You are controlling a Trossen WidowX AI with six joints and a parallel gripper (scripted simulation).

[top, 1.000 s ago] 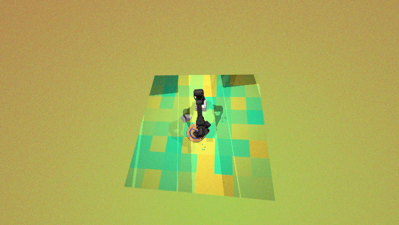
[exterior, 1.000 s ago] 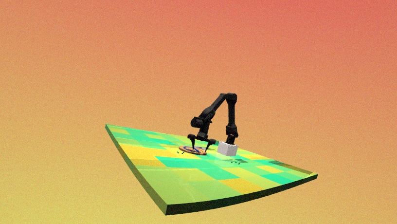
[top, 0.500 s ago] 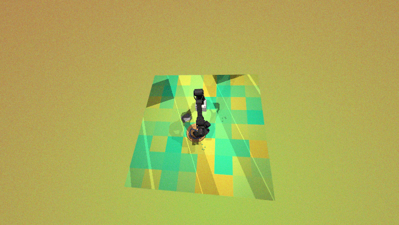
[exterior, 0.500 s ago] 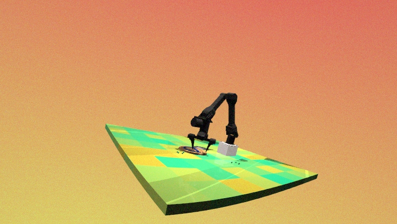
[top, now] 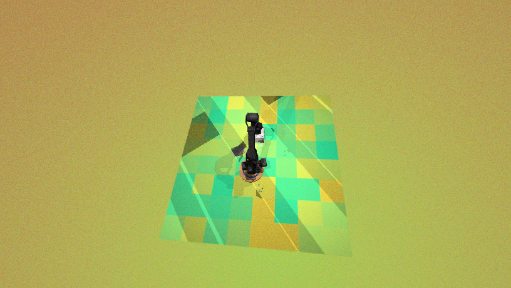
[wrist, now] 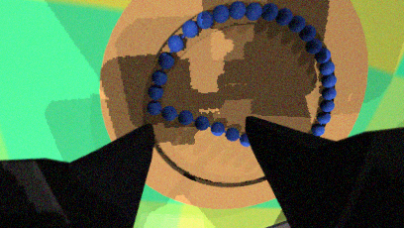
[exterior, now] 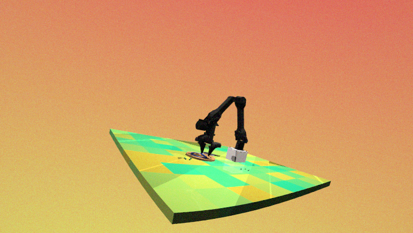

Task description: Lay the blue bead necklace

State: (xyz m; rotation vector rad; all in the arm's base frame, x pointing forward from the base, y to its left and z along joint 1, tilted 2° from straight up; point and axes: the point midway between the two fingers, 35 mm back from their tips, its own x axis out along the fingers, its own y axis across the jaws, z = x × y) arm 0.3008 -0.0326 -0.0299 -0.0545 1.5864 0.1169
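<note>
My gripper tip is 30 mm to the left of the round bead board and 20 mm above it. Also, from my gripper tip: flat grey piece 170 mm behind, 140 mm to the right, 30 mm below.
</note>
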